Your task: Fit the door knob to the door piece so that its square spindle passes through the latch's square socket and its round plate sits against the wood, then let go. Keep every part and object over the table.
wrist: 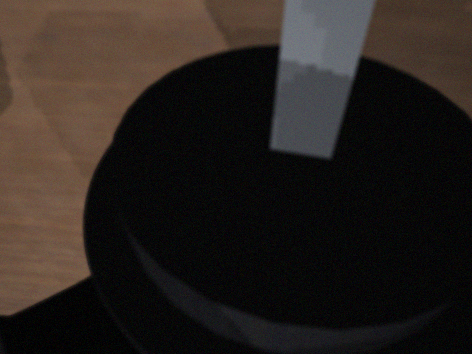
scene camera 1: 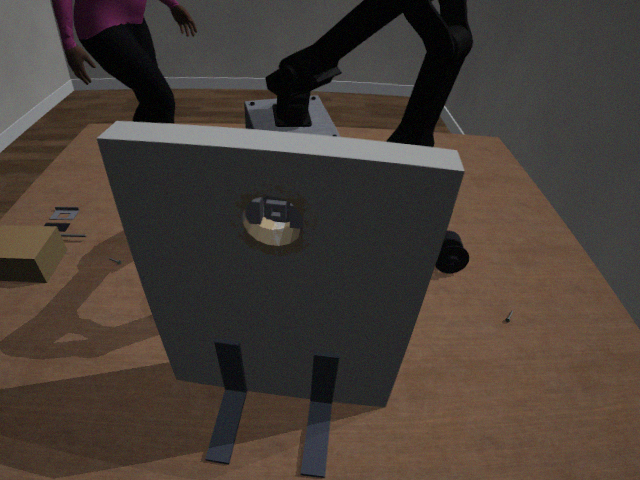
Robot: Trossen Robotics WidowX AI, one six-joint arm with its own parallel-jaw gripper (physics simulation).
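Observation:
The grey door piece stands upright on two flat feet. Its round bore shows the latch with its square socket. The black door knob lies on the table behind the door's right edge. In the wrist view it fills the frame, with its grey square spindle pointing away. The door hides my gripper in the scene view. One dark finger shows at the knob's lower left, and the gripper is closed around the knob's body.
The arm's base stands behind the door. A person in a pink top stands at the back left, beyond the table. Small screws lie on the wood. The table's right edge is near the knob.

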